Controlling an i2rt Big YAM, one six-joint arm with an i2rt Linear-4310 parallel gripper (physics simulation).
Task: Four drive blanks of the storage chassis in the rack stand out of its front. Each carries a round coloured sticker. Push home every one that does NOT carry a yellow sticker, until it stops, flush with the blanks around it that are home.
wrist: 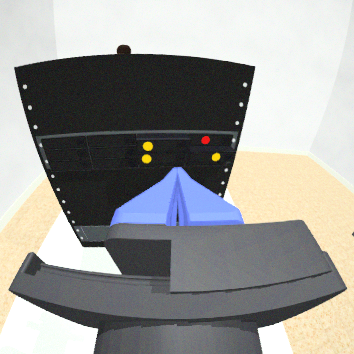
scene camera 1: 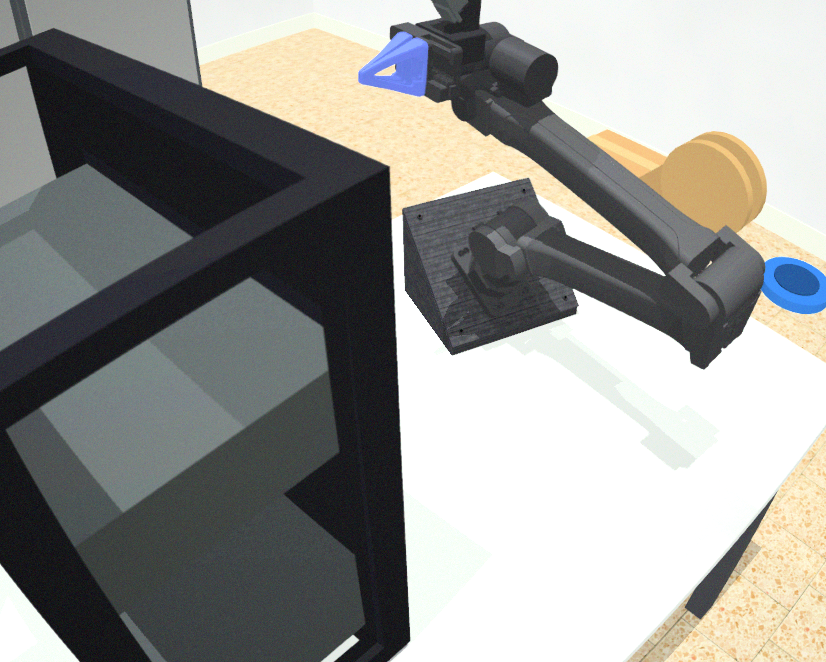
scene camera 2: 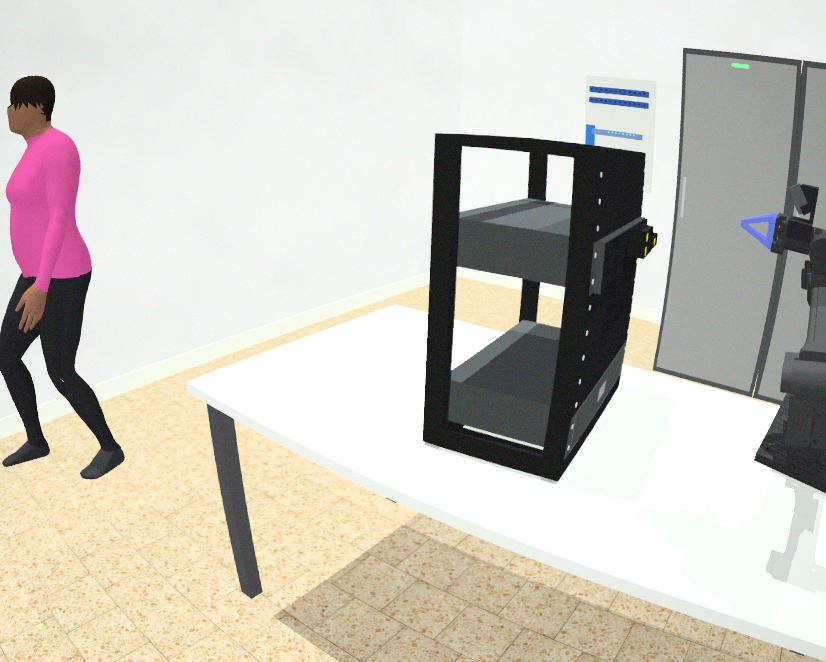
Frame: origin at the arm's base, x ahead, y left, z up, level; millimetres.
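Seen in the pictures: gripper, between the fingertips: (wrist: 176, 174) (scene camera 1: 359, 77) (scene camera 2: 741, 222); arm's base, origin of its link: (scene camera 1: 490, 274).
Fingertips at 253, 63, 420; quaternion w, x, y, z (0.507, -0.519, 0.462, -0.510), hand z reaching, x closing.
Offsets run from my fingertips to a thing's top centre, as dx, dy, dz. Level surfaces: height alone.
The black rack (scene camera 1: 365, 275) (scene camera 2: 444, 275) holds the storage chassis (scene camera 2: 510, 246) (wrist: 65, 152). In the wrist view, the blank with a red sticker (wrist: 205, 140) is at the chassis's upper right and looks level with the front. Below it, a blank with a yellow sticker (wrist: 216, 157) stands out. In the column to the left, an upper yellow sticker @(+189, +65, -55) (wrist: 147, 146) and a lower yellow sticker @(+188, +68, -83) (wrist: 146, 158) sit on blanks that seem to stand out. My gripper (scene camera 1: 360, 74) (scene camera 2: 743, 222) (wrist: 176, 174) is shut and empty, in front of the rack and apart from it.
The rack stands on a white table @(dz -498) (scene camera 1: 551, 517) (scene camera 2: 310, 399). The arm's dark wedge base (scene camera 1: 434, 275) is on the same table. A person in pink (scene camera 2: 48, 206) stands beyond the table. Grey cabinets (scene camera 2: 730, 206) and a blue ring-shaped object (scene camera 1: 772, 297) are farther off.
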